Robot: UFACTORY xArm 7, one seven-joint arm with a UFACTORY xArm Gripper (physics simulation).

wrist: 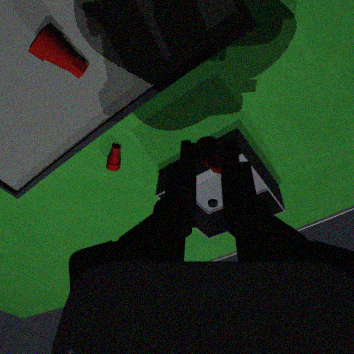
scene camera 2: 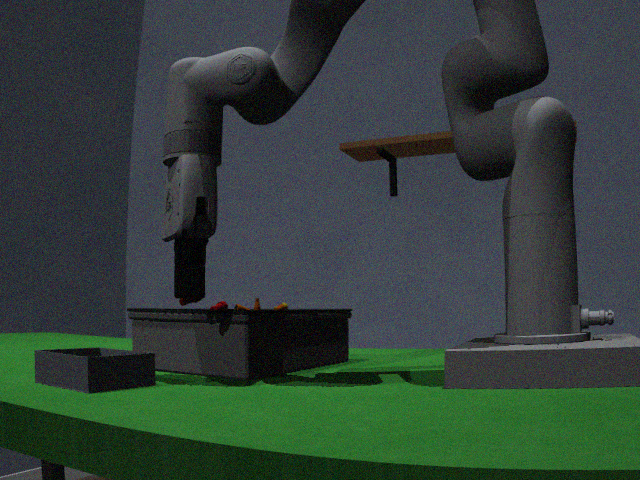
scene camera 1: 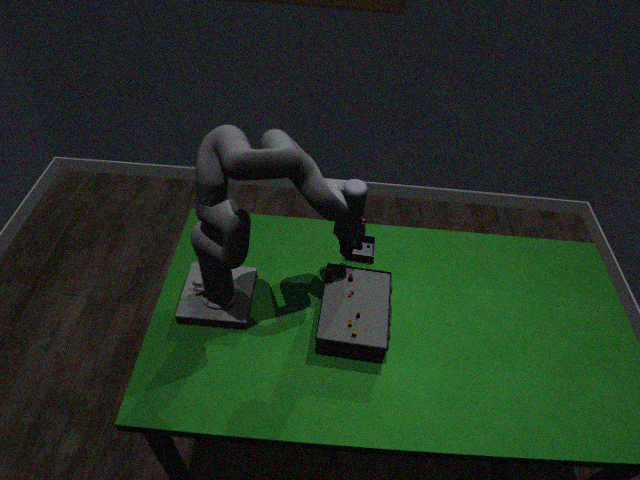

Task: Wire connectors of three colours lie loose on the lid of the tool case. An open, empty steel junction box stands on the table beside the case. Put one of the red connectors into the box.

The pictures show: my gripper, a tool case and a steel junction box.
My gripper also shows in the wrist view and in scene camera 1.
